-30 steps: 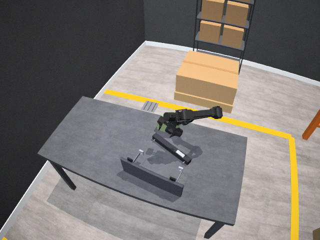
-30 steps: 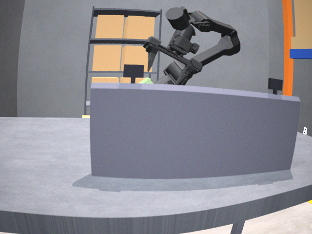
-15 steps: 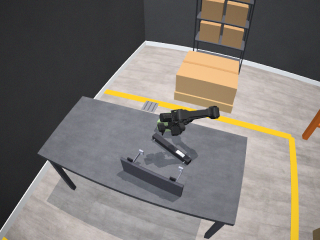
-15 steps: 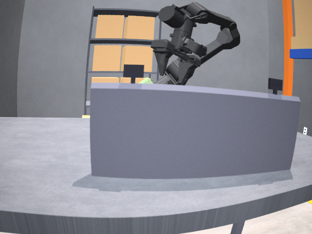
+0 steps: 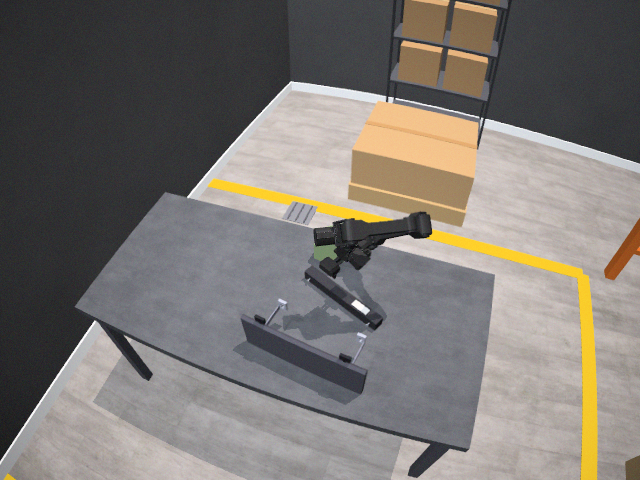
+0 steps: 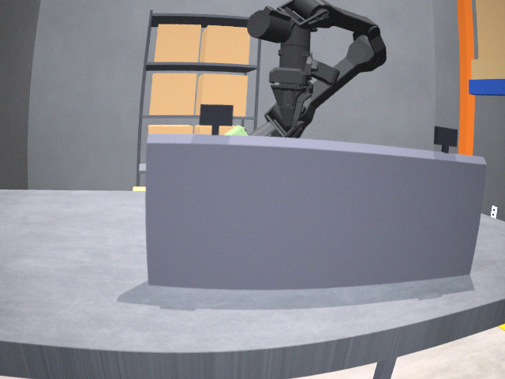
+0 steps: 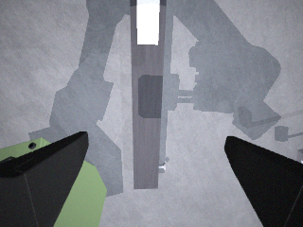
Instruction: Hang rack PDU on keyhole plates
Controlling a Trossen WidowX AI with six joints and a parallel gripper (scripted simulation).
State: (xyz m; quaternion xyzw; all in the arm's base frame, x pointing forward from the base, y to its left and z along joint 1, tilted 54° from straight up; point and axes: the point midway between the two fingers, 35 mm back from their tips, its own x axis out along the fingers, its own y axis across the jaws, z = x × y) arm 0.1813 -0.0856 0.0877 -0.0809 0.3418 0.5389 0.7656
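Right now my hand is 180 mm above the rack PDU and 10 mm to the left of it. Round my hand: grey panel: 310 mm ahead, 130 mm below, 40 mm to the right.
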